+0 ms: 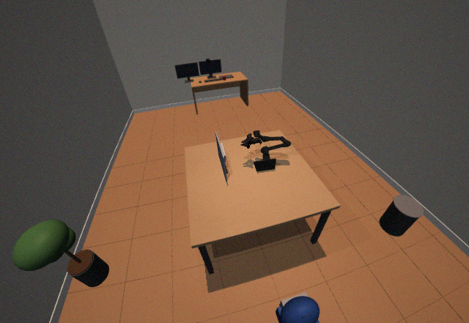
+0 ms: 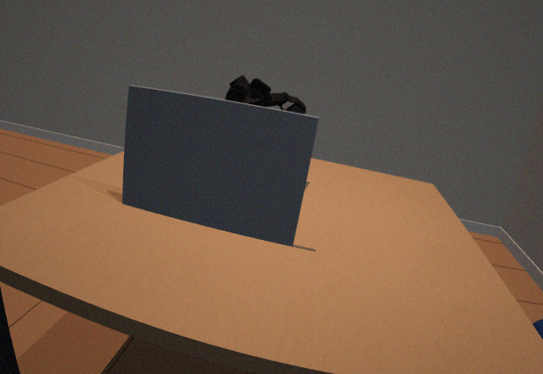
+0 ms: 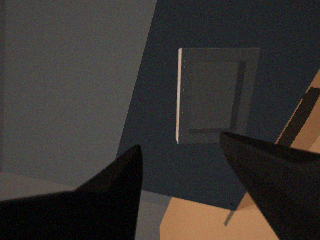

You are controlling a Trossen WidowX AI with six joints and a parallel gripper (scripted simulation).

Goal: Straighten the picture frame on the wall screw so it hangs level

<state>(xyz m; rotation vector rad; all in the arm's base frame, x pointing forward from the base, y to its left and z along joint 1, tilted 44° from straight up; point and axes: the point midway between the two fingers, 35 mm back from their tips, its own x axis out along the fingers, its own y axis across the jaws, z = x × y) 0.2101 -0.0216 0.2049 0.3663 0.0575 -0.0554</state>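
Right now the picture frame is 20 cm ahead of my gripper tip, 9 cm below it and 2 cm to the right of it. Also, from my gripper tip: blue-grey wall panel: 21 cm ahead, 10 cm below.
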